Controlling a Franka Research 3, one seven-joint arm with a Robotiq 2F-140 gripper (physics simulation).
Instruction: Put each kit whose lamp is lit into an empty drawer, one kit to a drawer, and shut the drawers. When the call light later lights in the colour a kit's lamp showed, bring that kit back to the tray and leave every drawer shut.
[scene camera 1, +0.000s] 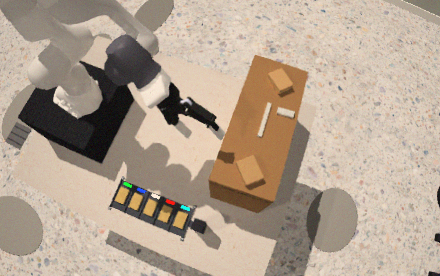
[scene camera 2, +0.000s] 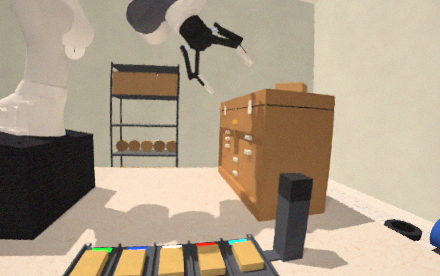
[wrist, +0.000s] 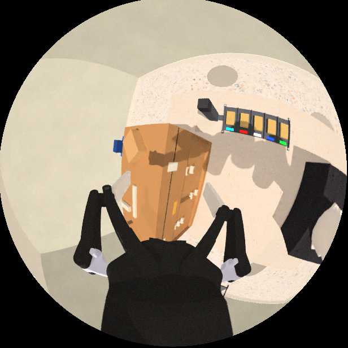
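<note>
Five yellow kits lie in the black tray (scene camera 1: 146, 216) (wrist: 237, 120), below colour strips: green kit (scene camera 1: 121, 195) (scene camera 2: 90, 263), blue kit (scene camera 1: 135, 201) (scene camera 2: 131, 262), white kit (scene camera 1: 151, 206) (scene camera 2: 171, 262), red kit (scene camera 1: 165, 213) (scene camera 2: 210, 260) and cyan kit (scene camera 1: 180, 219) (scene camera 2: 247, 255). The call light post (scene camera 1: 198, 226) (scene camera 2: 294, 215) (wrist: 205, 106) beside the tray has a dark top. The brown cabinet (scene camera 1: 280, 150) (scene camera 2: 295, 150) (wrist: 150, 137) shows white-handled drawers; none is visibly pulled out. My gripper (scene camera 1: 220, 131) (scene camera 2: 230, 77) (wrist: 167, 183) is open and empty, high by the cabinet's front edge.
Two light brown blocks (scene camera 1: 281, 80) (scene camera 1: 250, 170), a long white bar (scene camera 1: 264, 120) and a short white bar (scene camera 1: 286, 112) lie on the cabinet top. A shelf rack (scene camera 2: 178, 115) stands at the back wall. The black robot base (scene camera 1: 65, 132) (scene camera 2: 47, 185) is at the left.
</note>
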